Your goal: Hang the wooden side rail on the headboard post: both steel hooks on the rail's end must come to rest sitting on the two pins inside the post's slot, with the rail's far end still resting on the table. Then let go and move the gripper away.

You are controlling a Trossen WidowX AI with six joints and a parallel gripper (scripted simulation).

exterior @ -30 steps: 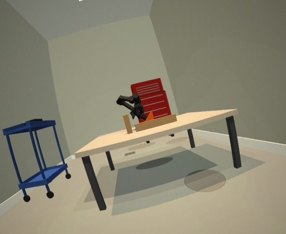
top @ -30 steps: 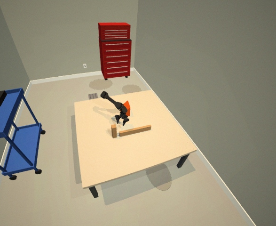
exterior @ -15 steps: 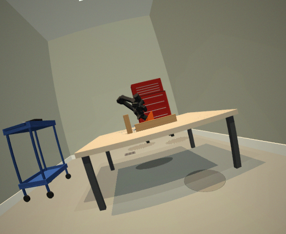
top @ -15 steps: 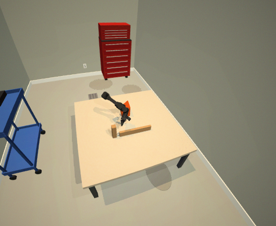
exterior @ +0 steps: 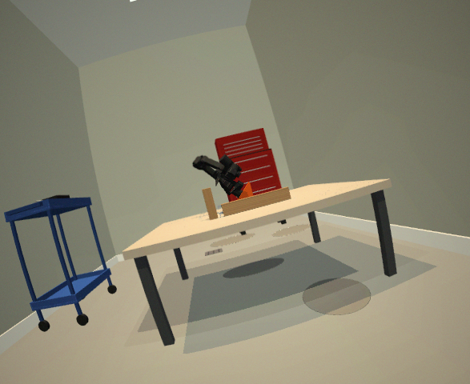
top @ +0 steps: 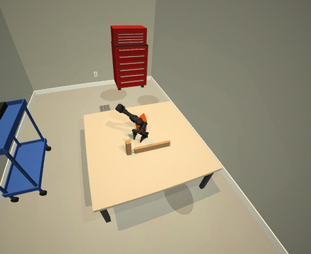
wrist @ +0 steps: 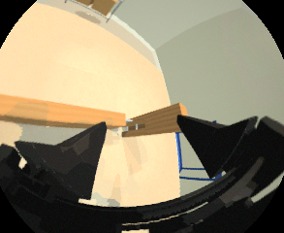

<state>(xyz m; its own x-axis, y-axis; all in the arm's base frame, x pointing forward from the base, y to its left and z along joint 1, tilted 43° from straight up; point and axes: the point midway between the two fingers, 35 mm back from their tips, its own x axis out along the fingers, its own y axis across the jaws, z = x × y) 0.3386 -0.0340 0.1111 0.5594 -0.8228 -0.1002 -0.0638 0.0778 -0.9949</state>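
Now: the upright headboard post 10 mm ahead of my gripper tip, 90 mm to the right of it and 70 mm below it.
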